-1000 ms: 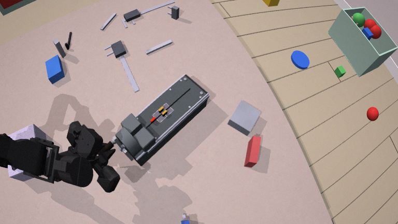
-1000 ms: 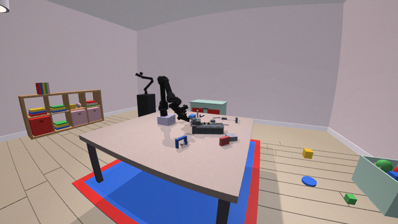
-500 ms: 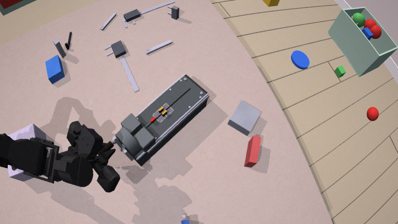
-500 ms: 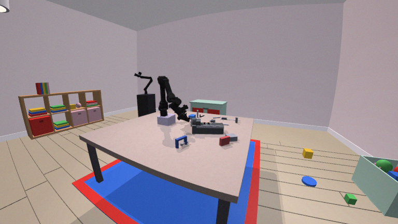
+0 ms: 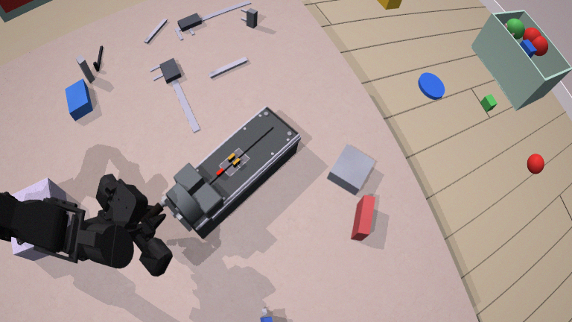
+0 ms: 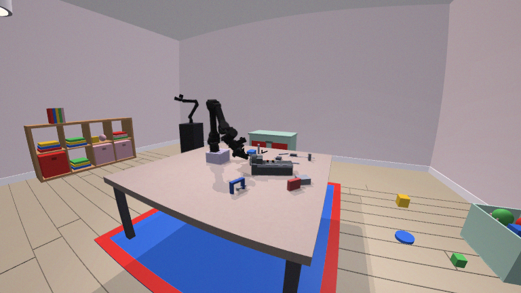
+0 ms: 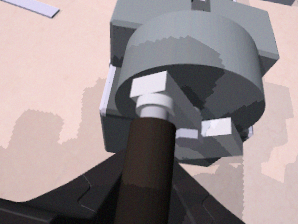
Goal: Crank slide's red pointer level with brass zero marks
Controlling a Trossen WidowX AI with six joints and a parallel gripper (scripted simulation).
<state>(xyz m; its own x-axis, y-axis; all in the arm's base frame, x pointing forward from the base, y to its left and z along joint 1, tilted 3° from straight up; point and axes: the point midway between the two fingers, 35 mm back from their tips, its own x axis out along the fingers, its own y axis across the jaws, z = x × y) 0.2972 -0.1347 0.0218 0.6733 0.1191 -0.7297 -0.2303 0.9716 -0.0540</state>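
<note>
My gripper tip is now 3 cm below the dark brown crank handle and 2 cm past it. The rest, counted from my gripper tip: red pointer (13 cm ahead, 1 cm to the left, 1 cm below); then red block (32 cm ahead, 18 cm to the right, 6 cm below); then grey block (36 cm ahead, 8 cm to the right, 7 cm below).
</note>
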